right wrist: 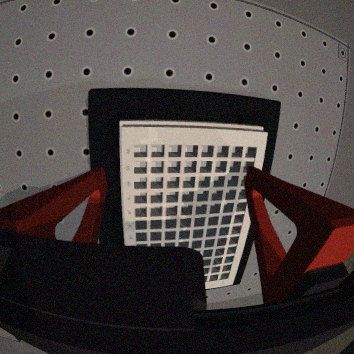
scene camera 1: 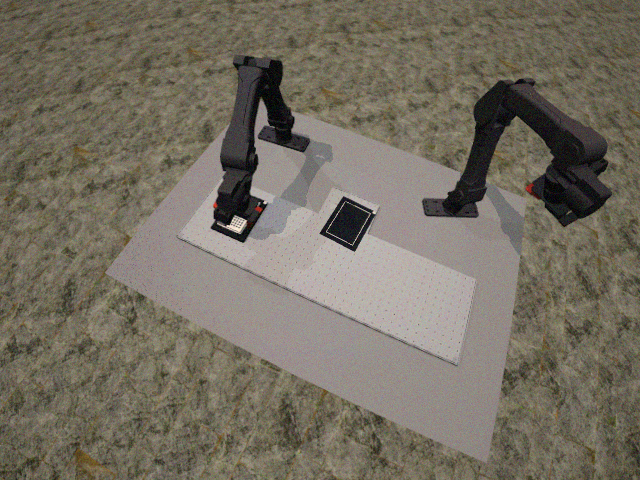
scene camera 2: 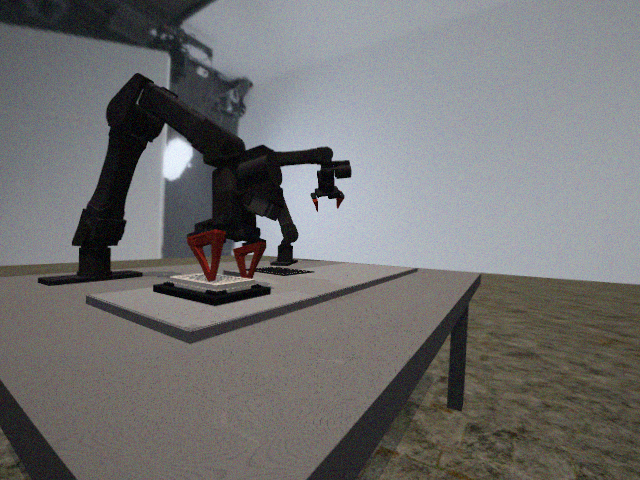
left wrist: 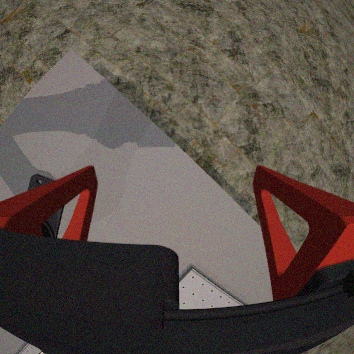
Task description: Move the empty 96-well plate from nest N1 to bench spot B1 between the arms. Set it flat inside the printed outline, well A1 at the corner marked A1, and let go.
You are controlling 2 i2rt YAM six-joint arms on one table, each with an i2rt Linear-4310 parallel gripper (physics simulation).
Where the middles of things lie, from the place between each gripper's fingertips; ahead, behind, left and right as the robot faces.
My left gripper is now 84 cm to the left of the white well plate (scene camera 2: 198, 282), 31 cm short of it and 21 cm above it.
Right now the white well plate is 30 mm behind my right hand and 10 mm to the right of it.
